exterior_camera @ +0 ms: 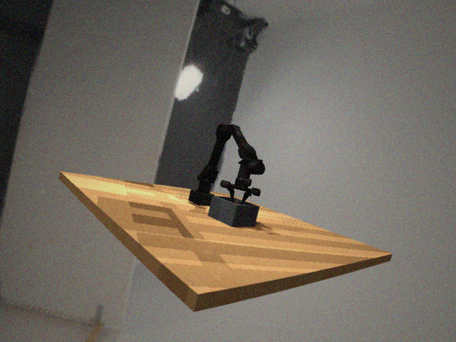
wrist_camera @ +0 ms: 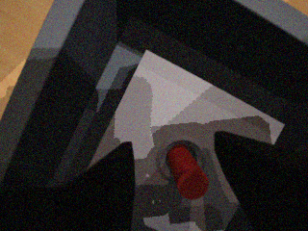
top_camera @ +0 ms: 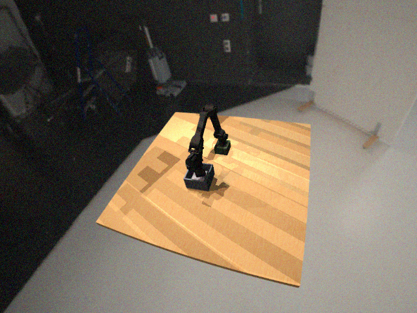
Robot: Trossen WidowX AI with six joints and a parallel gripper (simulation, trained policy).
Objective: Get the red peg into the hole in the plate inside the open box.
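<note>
Right now my gripper tip is 1 cm past the red peg, 1 cm to the right of it and 3 cm above it. Round my gripper tip: dark box (1 cm behind, 1 cm to the left, 5 cm below); grey plate (1 cm behind, 1 cm to the left, 3 cm below).
</note>
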